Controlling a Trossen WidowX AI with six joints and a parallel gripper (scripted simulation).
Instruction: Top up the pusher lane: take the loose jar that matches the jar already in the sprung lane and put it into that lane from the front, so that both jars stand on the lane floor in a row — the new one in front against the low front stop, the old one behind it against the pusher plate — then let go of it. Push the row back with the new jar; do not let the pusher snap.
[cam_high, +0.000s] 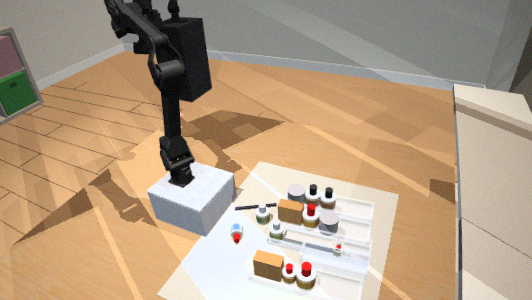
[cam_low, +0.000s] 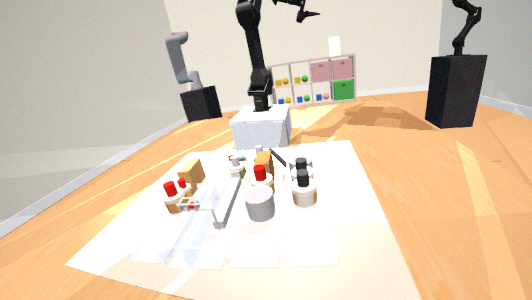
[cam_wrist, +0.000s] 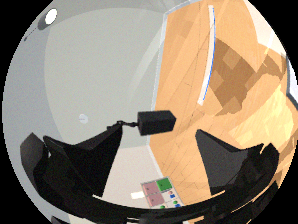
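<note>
The thin black bar is 50 cm below my gripper tip, 48 cm ahead of it and 21 cm to the right of it. Also, from my gripper tip: clear sprung lane 75 cm ahead, 49 cm below, 30 cm to the right; then red mark 79 cm ahead, 44 cm below, 31 cm to the right.
</note>
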